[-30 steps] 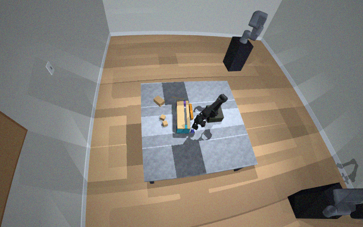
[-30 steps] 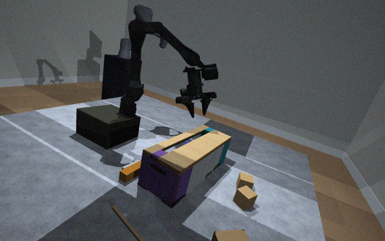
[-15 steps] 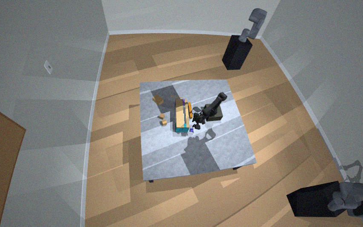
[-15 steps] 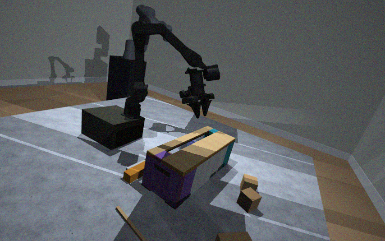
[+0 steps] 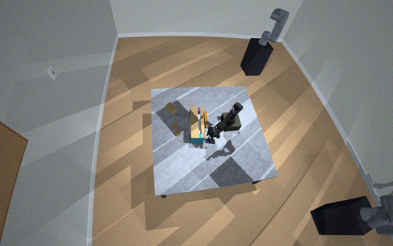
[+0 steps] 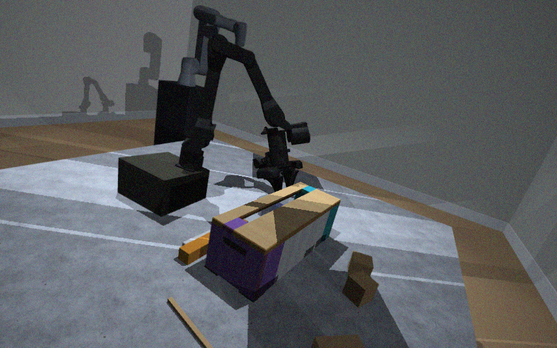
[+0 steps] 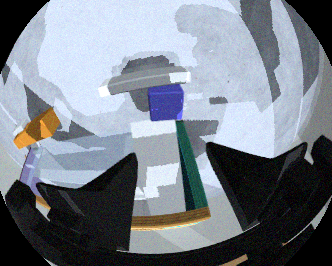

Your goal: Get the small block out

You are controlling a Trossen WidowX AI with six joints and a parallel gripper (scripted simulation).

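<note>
My gripper tip is now 60 mm above the blue block and 10 mm past it. Round my gripper tip: thin wooden stick (500 mm to the right, 70 mm below, 50 mm ahead); box (180 mm to the right, 30 mm ahead, 10 mm below); orange bar (270 mm to the right, 70 mm behind, 60 mm below).
</note>
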